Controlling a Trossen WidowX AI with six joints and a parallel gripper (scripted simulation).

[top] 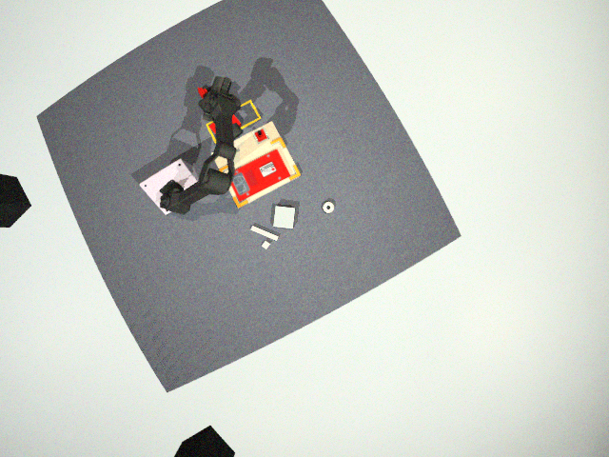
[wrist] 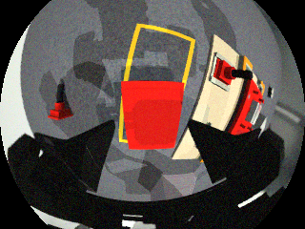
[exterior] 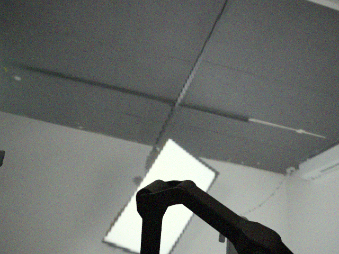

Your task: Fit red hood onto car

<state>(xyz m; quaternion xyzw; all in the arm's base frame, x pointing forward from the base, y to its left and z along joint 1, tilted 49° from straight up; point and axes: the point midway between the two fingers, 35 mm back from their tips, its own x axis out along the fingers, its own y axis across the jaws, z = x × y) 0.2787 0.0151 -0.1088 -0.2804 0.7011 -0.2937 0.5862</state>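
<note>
The red hood is 2 cm below my gripper tip. Also, from my gripper tip: white bar 11 cm behind, 40 cm to the right, 3 cm below; white block 2 cm behind, 40 cm to the right, 1 cm below; cream jig 1 cm ahead, 20 cm to the right, 2 cm below.
</note>
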